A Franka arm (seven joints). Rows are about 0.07 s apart.
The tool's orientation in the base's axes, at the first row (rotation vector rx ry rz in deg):
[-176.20, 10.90, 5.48]
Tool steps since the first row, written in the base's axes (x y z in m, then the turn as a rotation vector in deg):
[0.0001, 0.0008, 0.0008, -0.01, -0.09, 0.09]
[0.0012, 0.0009, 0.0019, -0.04, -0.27, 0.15]
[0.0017, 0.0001, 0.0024, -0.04, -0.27, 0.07]
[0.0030, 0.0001, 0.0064, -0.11, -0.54, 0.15]
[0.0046, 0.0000, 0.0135, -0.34, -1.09, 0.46]
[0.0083, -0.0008, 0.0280, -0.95, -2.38, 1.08]
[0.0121, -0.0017, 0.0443, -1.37, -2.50, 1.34]
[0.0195, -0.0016, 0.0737, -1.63, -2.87, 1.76]
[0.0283, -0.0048, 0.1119, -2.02, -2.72, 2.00]
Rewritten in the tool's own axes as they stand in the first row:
[-0.0001, -0.0008, -0.0008, 0.00, 0.09, -0.09]
[0.0010, -0.0011, -0.0019, -0.02, 0.26, -0.16]
[0.0015, -0.0004, -0.0025, -0.01, 0.27, -0.08]
[0.0025, -0.0008, -0.0065, -0.05, 0.54, -0.18]
[0.0037, -0.0013, -0.0137, -0.23, 1.10, -0.51]
[0.0065, -0.0018, -0.0284, -0.72, 2.42, -1.17]
[0.0093, -0.0023, -0.0449, -1.14, 2.57, -1.41]
[0.0147, -0.0049, -0.0747, -1.38, 2.95, -1.84]
[0.0213, -0.0049, -0.1134, -1.80, 2.84, -2.05]

